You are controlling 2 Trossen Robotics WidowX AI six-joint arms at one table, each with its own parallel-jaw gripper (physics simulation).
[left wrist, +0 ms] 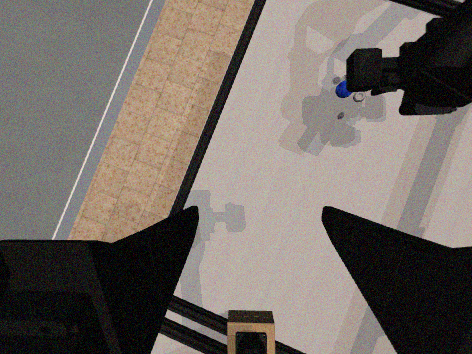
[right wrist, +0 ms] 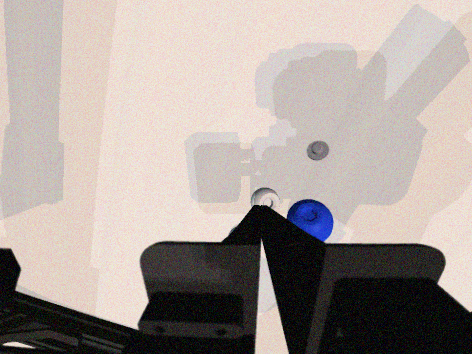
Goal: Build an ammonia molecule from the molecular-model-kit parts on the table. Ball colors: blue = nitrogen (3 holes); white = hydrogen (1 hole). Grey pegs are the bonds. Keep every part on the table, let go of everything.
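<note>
The blue ball (left wrist: 343,89) (right wrist: 311,220) lies on the table, one hole facing up, beside the right gripper's right finger. A white ball (left wrist: 359,96) (right wrist: 264,195) lies at the fingertips, its hole showing. A grey peg (left wrist: 340,115) (right wrist: 318,150) stands apart from the balls. Another grey peg (left wrist: 336,80) shows beside the blue ball in the left wrist view. My right gripper (right wrist: 259,211) is shut and empty, its tips at the white ball's edge; its fingers may hide other parts. My left gripper (left wrist: 259,212) is open and empty, away from the parts.
The right arm (left wrist: 432,70) reaches over the parts from the upper right in the left wrist view. The table's dark edge (left wrist: 217,110) runs along the left, with tan tiles beyond. A wood-coloured block (left wrist: 251,317) on dark rails shows at the bottom. Arm shadows cross the table.
</note>
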